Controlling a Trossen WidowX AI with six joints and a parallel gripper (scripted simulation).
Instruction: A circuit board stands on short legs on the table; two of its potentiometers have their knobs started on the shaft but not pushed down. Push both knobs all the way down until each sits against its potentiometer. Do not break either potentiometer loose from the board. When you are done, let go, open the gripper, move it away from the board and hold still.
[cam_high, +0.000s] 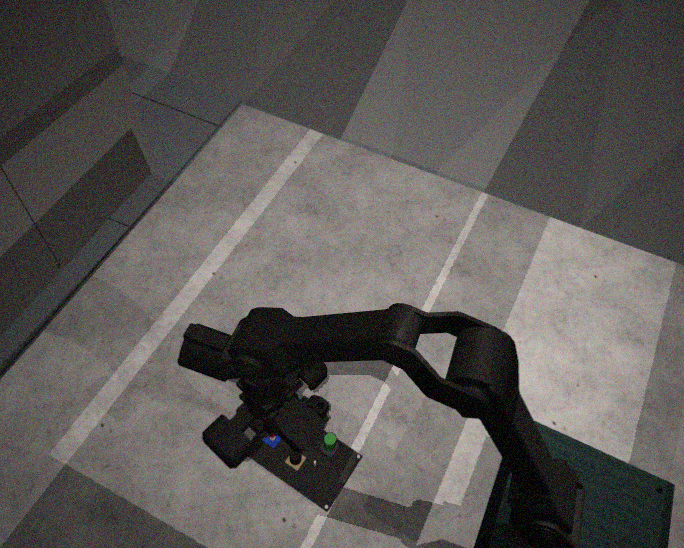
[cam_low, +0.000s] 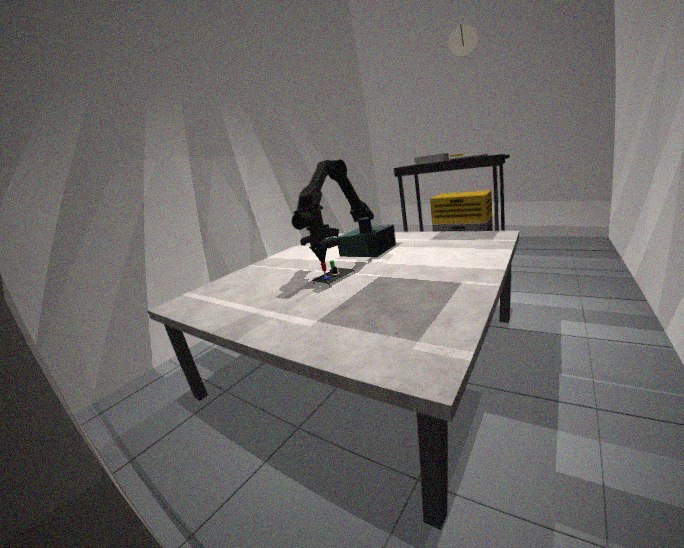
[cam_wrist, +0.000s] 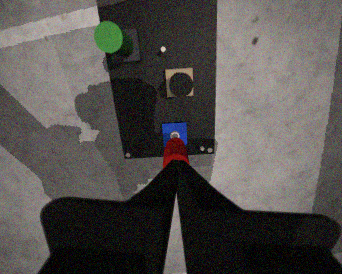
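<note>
Now: the red knob 10 mm below my gripper tip. Also, from my gripper tip: green knob 90 mm behind, 30 mm to the right, 40 mm below.
</note>
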